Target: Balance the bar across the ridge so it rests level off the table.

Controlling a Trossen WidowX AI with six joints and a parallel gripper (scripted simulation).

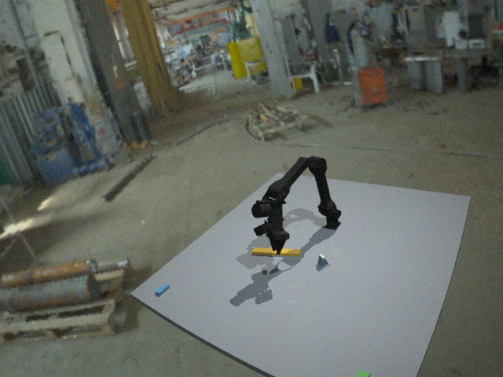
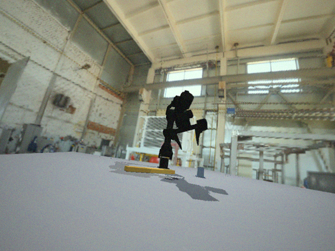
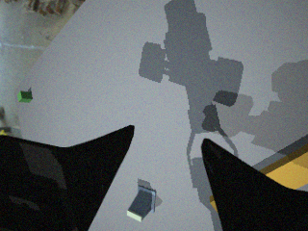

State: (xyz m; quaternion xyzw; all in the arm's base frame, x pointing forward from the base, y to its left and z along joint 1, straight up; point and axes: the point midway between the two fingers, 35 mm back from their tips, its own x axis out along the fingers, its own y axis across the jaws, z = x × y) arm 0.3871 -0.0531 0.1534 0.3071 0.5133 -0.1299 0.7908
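My gripper tip is now 120 mm past the bar, 110 mm to the left of it and 110 mm above it. From my gripper tip the other things lie so: green cube: 340 mm ahead, 550 mm to the left, 110 mm below; small blue block: 340 mm ahead, 450 mm to the right, 110 mm below; blue-grey ridge: 120 mm behind, 140 mm to the left, 100 mm below.
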